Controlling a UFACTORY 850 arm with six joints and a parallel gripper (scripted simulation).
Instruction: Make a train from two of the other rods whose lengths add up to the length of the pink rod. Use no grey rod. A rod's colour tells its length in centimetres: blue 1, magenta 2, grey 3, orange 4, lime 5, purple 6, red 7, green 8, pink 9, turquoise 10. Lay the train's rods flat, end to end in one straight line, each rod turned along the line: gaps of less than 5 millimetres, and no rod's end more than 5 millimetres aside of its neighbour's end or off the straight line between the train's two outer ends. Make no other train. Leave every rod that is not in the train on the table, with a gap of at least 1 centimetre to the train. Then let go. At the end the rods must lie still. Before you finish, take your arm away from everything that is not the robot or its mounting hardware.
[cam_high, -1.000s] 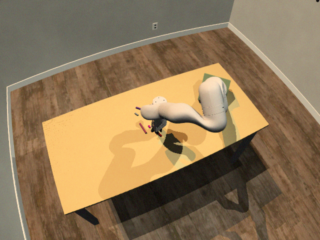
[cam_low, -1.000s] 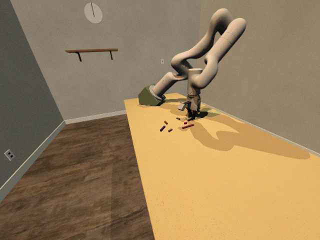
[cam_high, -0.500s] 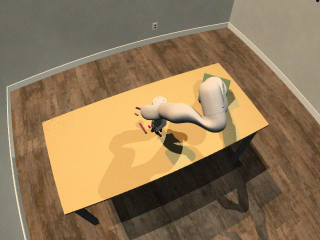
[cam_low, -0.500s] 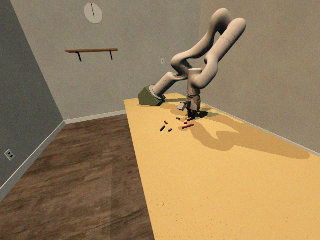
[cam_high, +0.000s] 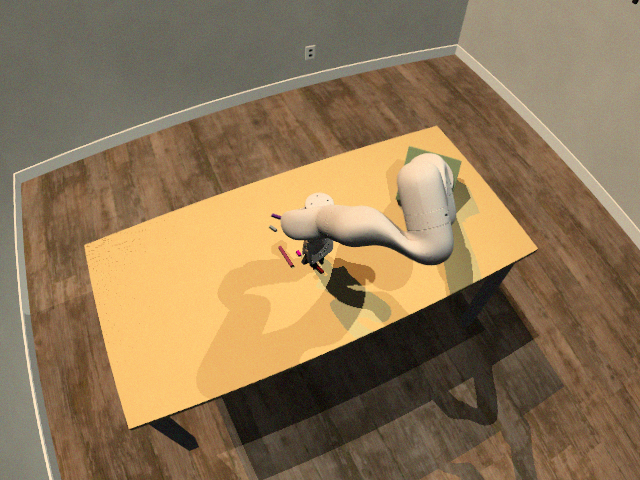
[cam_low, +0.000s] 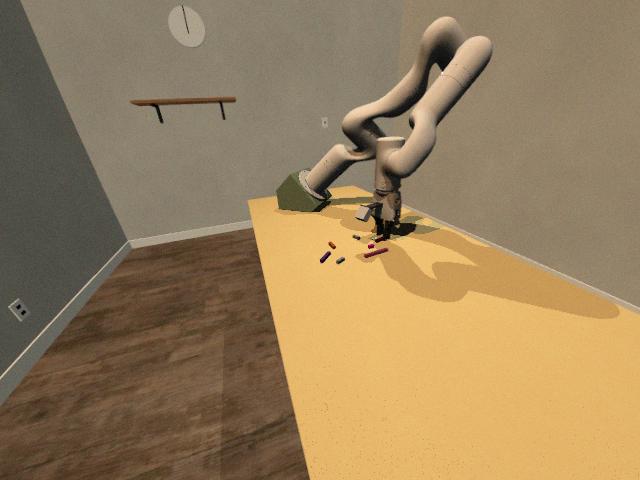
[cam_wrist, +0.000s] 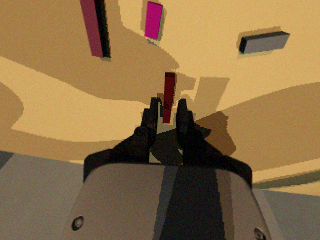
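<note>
The red rod lies 30 mm below my hand. From my hand the other things lie so: magenta rod (60 mm to the right, 50 mm ahead, 30 mm below); then orange rod (190 mm to the right, 30 mm below, 20 mm ahead); then pink rod (100 mm ahead, 60 mm to the right, 30 mm below).
</note>
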